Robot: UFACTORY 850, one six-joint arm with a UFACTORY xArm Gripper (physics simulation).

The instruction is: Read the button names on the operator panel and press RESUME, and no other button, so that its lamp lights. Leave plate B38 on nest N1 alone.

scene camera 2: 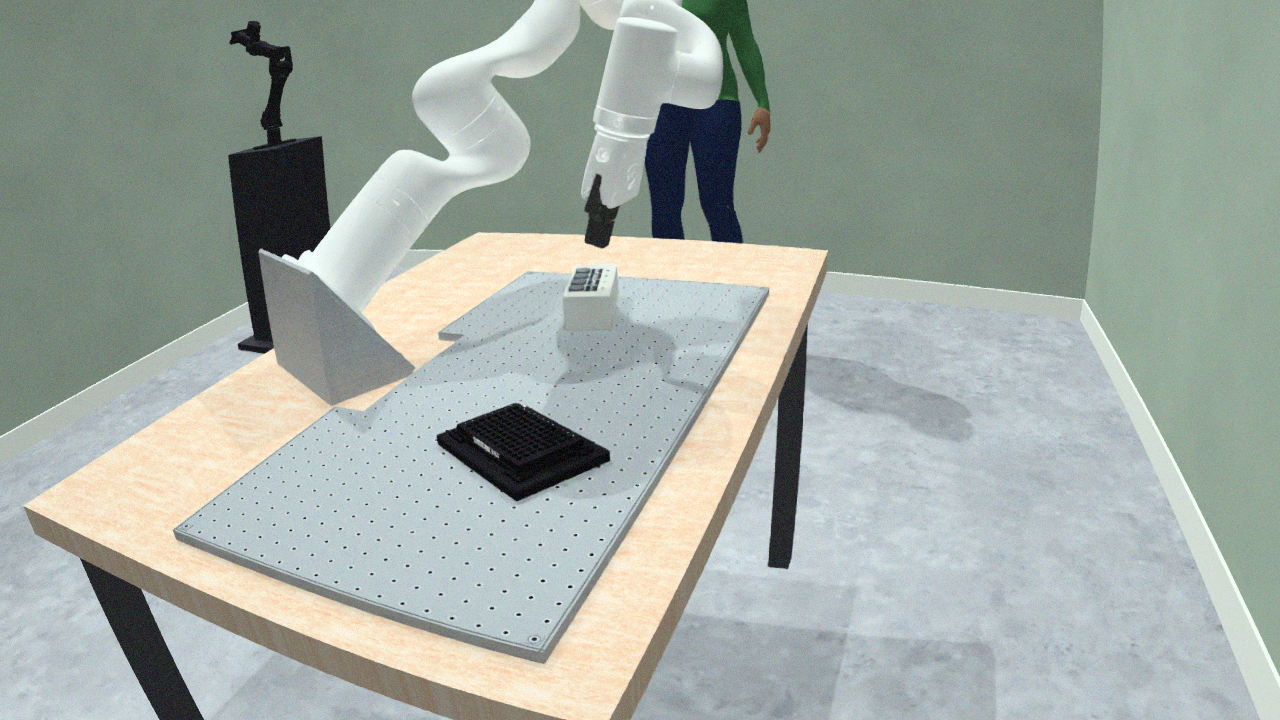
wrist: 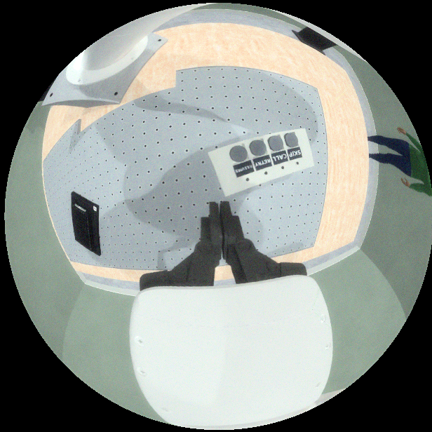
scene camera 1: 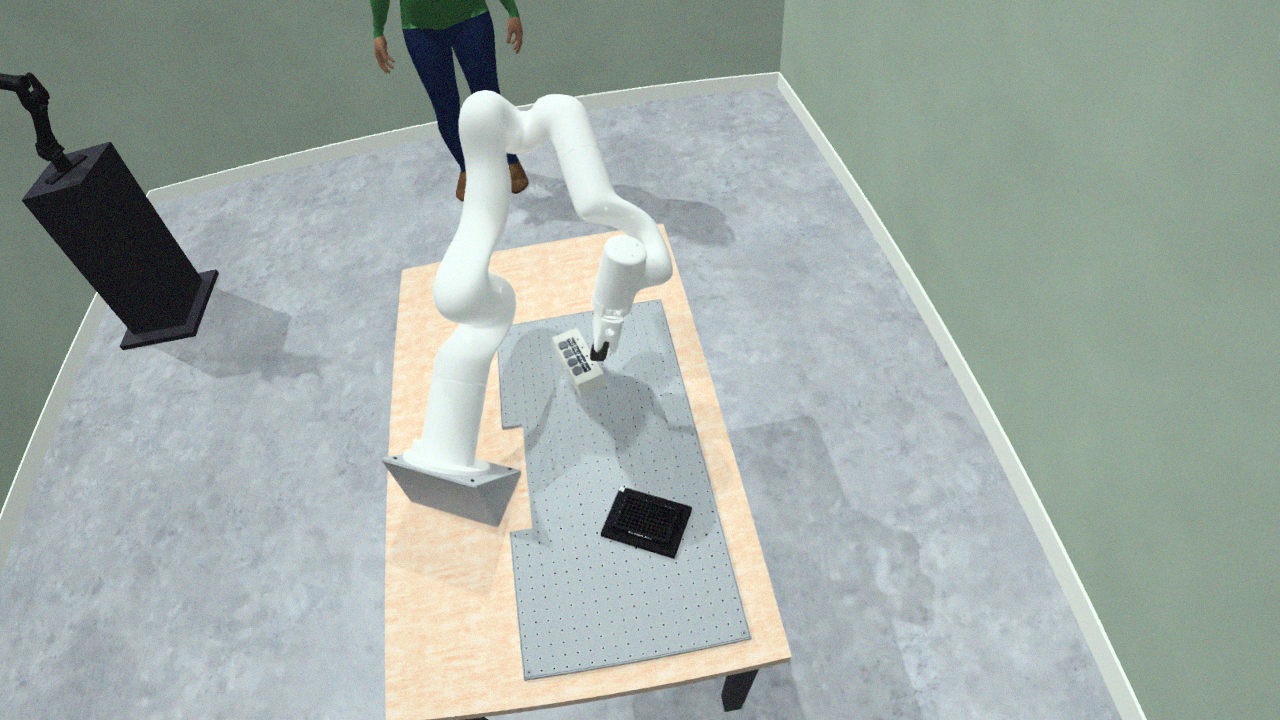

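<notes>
The off-white operator panel [scene camera 1: 588, 385] [scene camera 2: 589, 310] [wrist: 227, 184] stands on the perforated plate. In the wrist view its round grey buttons sit above labels reading SKIP, CALL, RETRY and a partly blurred one, apparently RESUME. The RESUME button [wrist: 238, 153] is at the left end there. The small lamp dots look dark. My gripper [scene camera 1: 597, 356] [scene camera 2: 597, 242] [wrist: 218, 214] is shut and empty, tilted, its tips above the panel's height with a gap. In the wrist view the tips appear below the panel's RESUME end. Black plate B38 [scene camera 1: 646, 517] [scene camera 2: 520, 434] sits on nest N1 [scene camera 1: 666, 547] [scene camera 2: 519, 488].
The grey perforated baseplate [scene camera 1: 608, 617] [scene camera 2: 358, 537] [wrist: 165, 120] lies on the wooden table [scene camera 1: 438, 626] [scene camera 2: 134, 474]. The arm's wedge mount [scene camera 1: 456, 492] [scene camera 2: 313, 340] stands at its side. A person [scene camera 1: 452, 71] [scene camera 2: 698, 161] stands beyond the table's far end. A black pedestal [scene camera 1: 116, 241] [scene camera 2: 281, 205] carries another arm.
</notes>
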